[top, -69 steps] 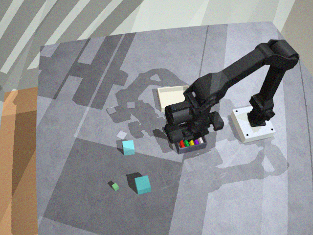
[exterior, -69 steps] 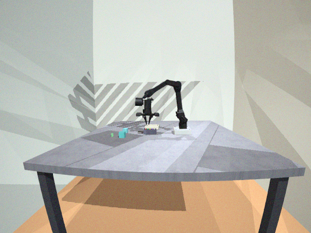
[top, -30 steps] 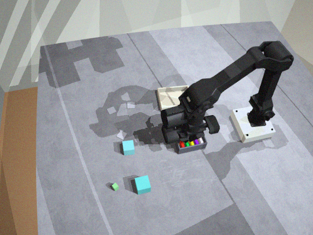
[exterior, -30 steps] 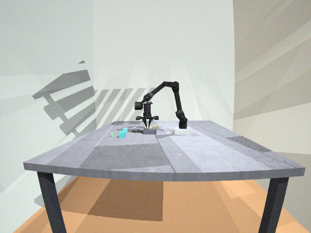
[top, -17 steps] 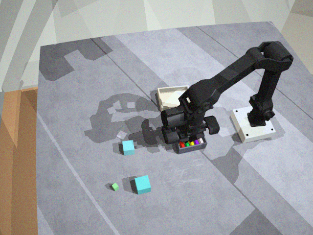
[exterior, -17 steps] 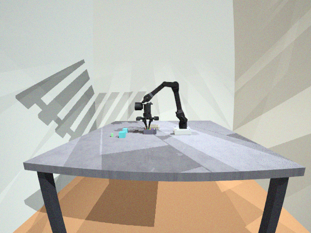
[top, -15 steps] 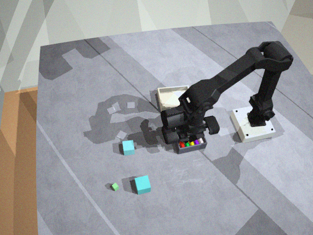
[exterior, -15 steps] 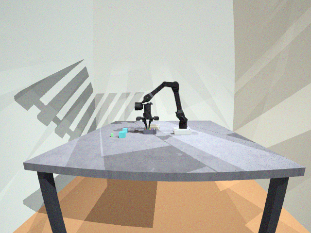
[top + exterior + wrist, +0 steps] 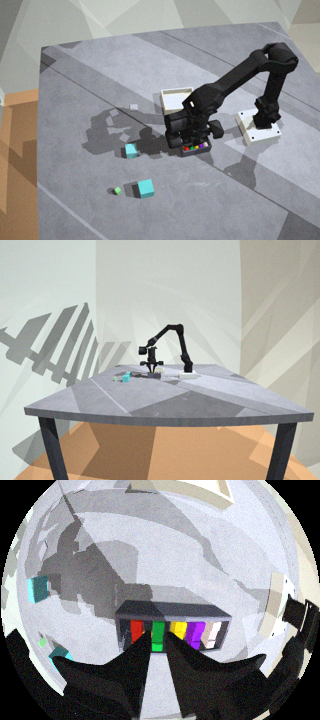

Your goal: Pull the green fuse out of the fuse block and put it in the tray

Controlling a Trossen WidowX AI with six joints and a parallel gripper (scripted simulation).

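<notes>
The cream tray is 220 mm to the right of my gripper tip, 30 mm below it and 10 mm ahead of it. The rest, counted from my gripper tip: green fuse 10 mm below.
</notes>
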